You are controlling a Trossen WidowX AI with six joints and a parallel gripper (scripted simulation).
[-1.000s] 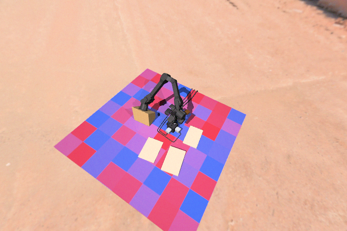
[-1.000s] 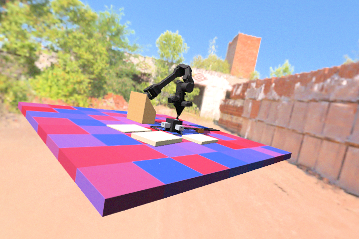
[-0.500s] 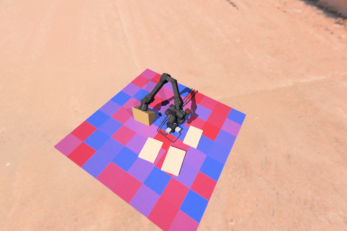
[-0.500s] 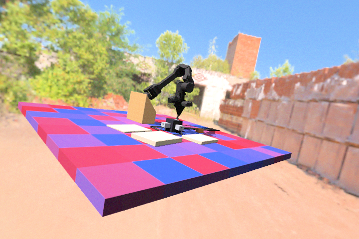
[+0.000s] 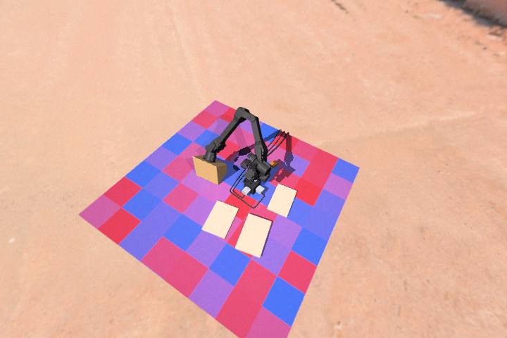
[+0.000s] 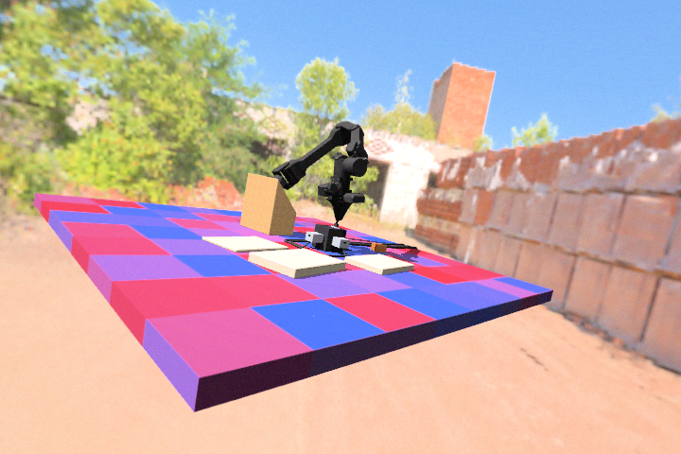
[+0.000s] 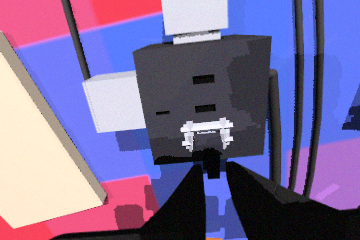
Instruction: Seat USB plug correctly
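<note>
The dark USB plug lies 1 cm to the right of my gripper tip and 1 cm below it. From my gripper tip the other things lie so: silver USB socket: 3 cm below, 1 cm to the right; then small orange block: 22 cm to the left, 9 cm below, 1 cm ahead.
</note>
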